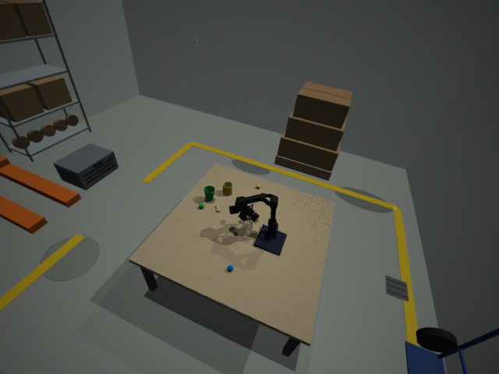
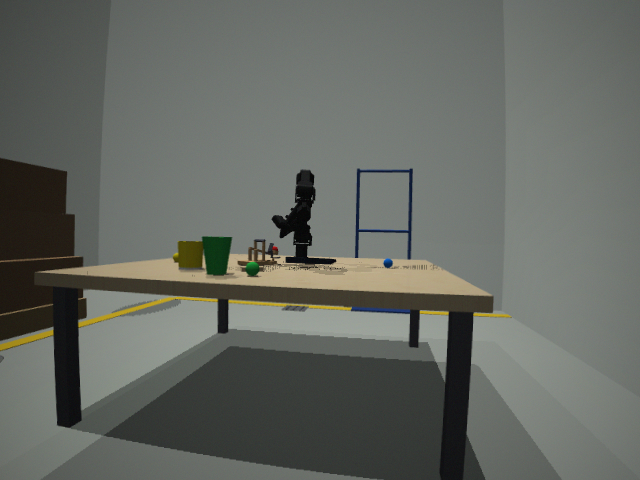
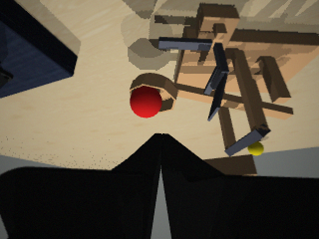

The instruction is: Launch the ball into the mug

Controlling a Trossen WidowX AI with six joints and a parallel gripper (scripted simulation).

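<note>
The red ball lies 3 cm behind my gripper tip, 3 cm to the right of it and 6 cm below it. From my gripper tip the other things lie so: yellow mug: 32 cm ahead, 27 cm to the right, 9 cm below; then wooden catapult: 3 cm ahead, 5 cm to the right, 6 cm below; then wooden block: 32 cm ahead, 4 cm to the right, 11 cm below.
</note>
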